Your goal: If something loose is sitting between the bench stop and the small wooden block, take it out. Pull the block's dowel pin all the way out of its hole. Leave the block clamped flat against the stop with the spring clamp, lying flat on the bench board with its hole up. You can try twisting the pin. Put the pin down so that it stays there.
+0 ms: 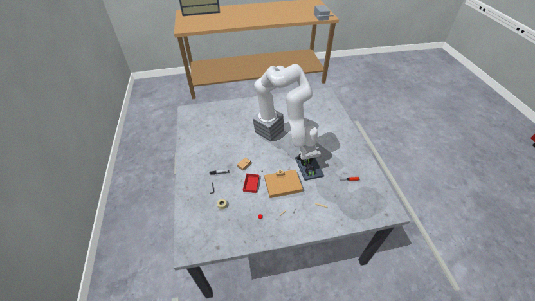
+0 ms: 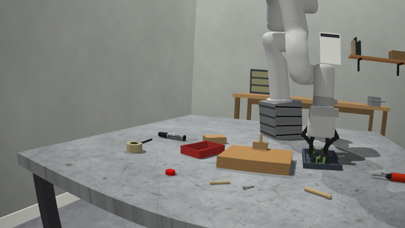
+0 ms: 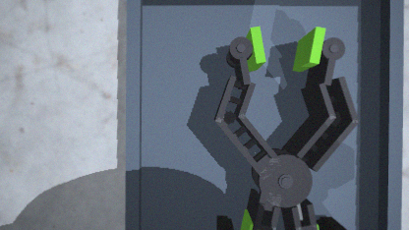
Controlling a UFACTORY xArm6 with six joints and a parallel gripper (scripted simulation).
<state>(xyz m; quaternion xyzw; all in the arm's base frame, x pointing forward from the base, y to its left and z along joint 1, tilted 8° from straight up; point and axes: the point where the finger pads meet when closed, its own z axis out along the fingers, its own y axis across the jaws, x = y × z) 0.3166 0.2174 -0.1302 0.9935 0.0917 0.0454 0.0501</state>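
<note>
Right now my hand is 30 mm short of the dark tray, 10 mm to the right of it and 10 mm above it. Also, from my hand: bench board 150 mm ahead, 170 mm to the right; then dowel pin 100 mm ahead, 180 mm to the right, 40 mm above; then wooden block 100 mm ahead, 180 mm to the right, 20 mm above.
</note>
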